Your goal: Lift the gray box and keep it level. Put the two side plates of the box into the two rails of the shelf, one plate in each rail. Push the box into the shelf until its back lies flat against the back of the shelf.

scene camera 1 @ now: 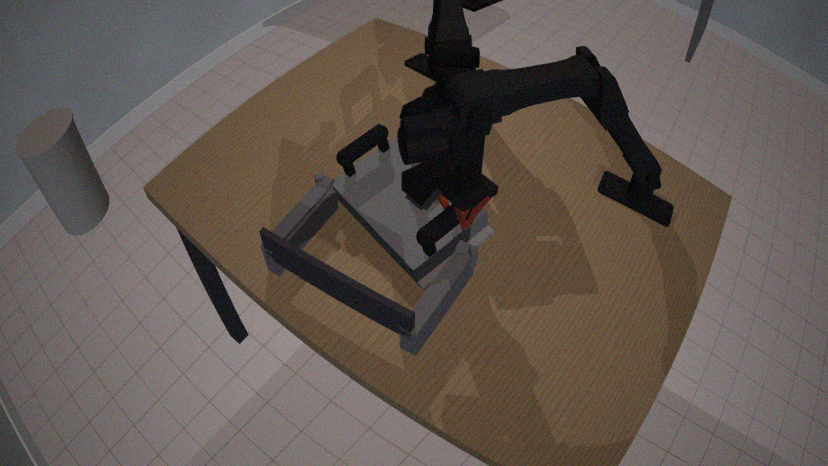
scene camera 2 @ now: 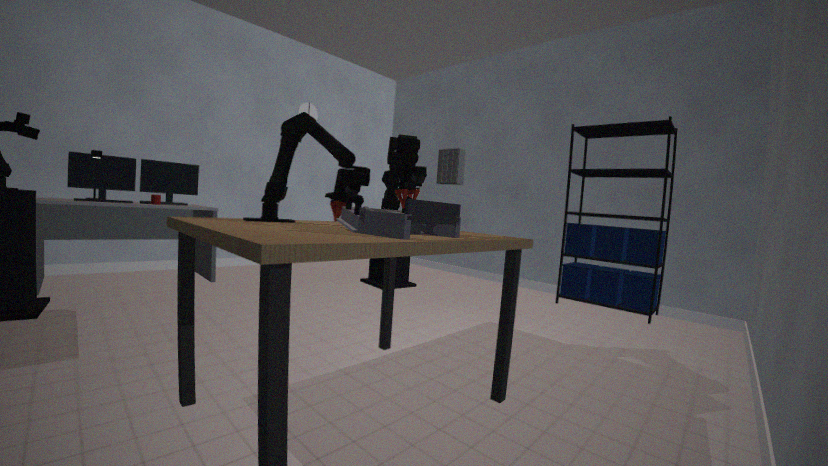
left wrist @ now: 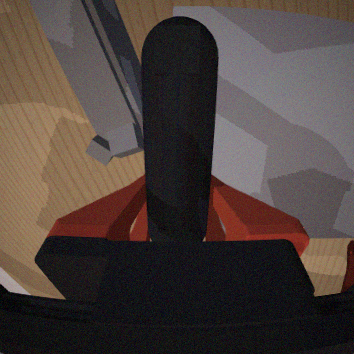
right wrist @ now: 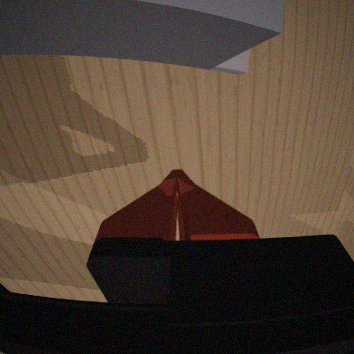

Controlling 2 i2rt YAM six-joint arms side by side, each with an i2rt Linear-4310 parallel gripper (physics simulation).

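Seen in the pictures: left gripper, between the fingertips: (scene camera 1: 459,222) (left wrist: 177,178); right gripper, between the fingertips: (scene camera 2: 335,221) (left wrist: 350,242) (right wrist: 176,177); left arm's base, origin of its link: (scene camera 1: 636,200); right arm's base, origin of its link: (scene camera 2: 269,221).
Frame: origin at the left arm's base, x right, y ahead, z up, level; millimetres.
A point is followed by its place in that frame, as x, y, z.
Observation:
The gray box (scene camera 1: 376,211) @[445, 366, 57] (left wrist: 300,95) @[390, 359, 62] (right wrist: 125,30) @[464, 206, 65] stands at the open end of the shelf, its front corners by the rail ends; a wide gap separates it from the shelf's back bar (scene camera 1: 341,286) @[390, 552, 102]. The left rail (scene camera 1: 298,217) @[552, 460, 75] and right rail (scene camera 1: 443,298) @[253, 474, 71] run along the shelf's sides. I cannot tell how far the side plates sit in them. My left gripper (scene camera 1: 465,217) @[296, 341, 92] (scene camera 2: 407,199) @[296, 341, 92] is shut on the box's right black handle (left wrist: 180,110) @[318, 388, 127]. The left black handle (scene camera 1: 362,144) @[521, 291, 127] is free. My right gripper (right wrist: 176,177) @[469, 127, 24] (scene camera 2: 337,211) @[469, 127, 24] is shut and empty, low beside the box; the left arm hides it in scene camera 1.
The wooden table (scene camera 1: 579,358) @[-6, 431, 0] (scene camera 2: 278,240) @[956, 490, 0] carries both arms and the shelf. The left arm's forearm (scene camera 1: 521,92) @[237, 287, 371] reaches over the table from its base (scene camera 1: 634,199) @[7, 30, 27]. A gray cylinder (scene camera 1: 63,173) stands on the floor at left. A rack (scene camera 2: 622,173) stands at the far wall.

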